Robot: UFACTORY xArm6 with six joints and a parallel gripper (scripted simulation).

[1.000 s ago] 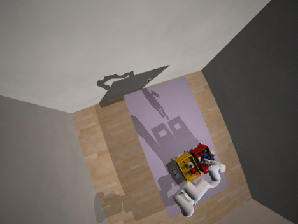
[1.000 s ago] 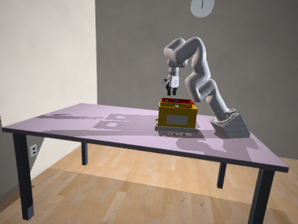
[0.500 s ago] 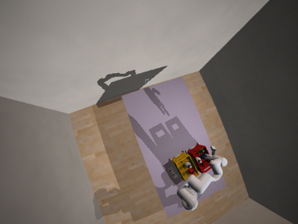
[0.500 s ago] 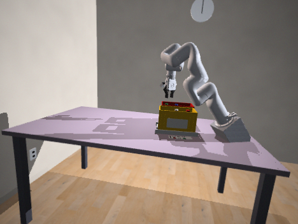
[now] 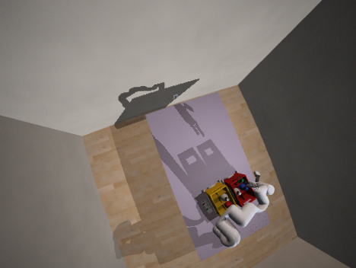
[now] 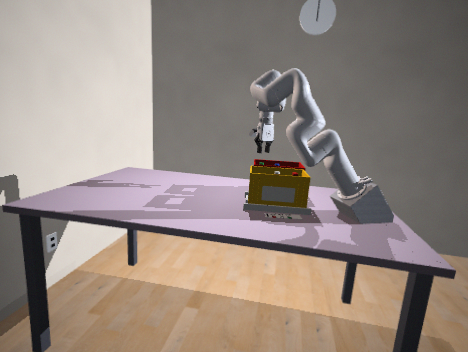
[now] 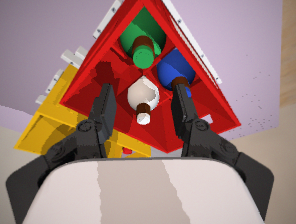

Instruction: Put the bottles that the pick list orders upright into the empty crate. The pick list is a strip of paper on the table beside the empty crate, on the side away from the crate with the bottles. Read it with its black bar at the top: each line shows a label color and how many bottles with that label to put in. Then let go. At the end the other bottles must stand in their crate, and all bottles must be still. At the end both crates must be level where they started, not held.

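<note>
My hand is 15 cm above the green-label bottle. Round my hand: red crate: 10 cm behind, 1 cm to the left, 16 cm below; then blue-label bottle: 8 cm behind, 4 cm to the right, 15 cm below; then white bottle: 15 cm behind, 18 cm to the left, 15 cm below.
</note>
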